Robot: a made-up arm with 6 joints.
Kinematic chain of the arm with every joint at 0, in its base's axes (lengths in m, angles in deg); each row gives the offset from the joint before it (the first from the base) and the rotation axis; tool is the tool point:
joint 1: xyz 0 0 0.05 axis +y
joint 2: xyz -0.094 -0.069 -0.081 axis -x
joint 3: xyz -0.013 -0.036 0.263 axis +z
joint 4: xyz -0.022 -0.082 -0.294 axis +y
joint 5: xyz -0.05 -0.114 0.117 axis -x
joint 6: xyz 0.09 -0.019 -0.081 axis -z
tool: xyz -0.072 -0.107 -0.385
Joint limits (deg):
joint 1: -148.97..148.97
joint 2: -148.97..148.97
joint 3: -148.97..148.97
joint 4: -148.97..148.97
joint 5: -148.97..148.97
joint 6: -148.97..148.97
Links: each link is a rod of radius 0.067 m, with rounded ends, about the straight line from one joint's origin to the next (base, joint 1, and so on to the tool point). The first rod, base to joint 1, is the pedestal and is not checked.
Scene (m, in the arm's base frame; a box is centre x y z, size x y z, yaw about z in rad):
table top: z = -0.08
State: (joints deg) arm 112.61 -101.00 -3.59 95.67 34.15 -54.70
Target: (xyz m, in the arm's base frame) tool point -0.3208 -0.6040 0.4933
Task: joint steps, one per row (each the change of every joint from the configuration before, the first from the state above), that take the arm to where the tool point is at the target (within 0.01 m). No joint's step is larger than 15 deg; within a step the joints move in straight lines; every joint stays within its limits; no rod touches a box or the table.
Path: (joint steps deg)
1: 1.52 13.71 0.89 1.92 2.69 2.25
2: 1.52 13.70 0.90 1.93 2.68 2.24
3: 1.52 13.71 0.89 1.92 2.69 2.25
4: 1.53 13.71 0.89 1.93 2.69 2.25
5: 1.52 13.71 0.90 1.92 2.69 2.24

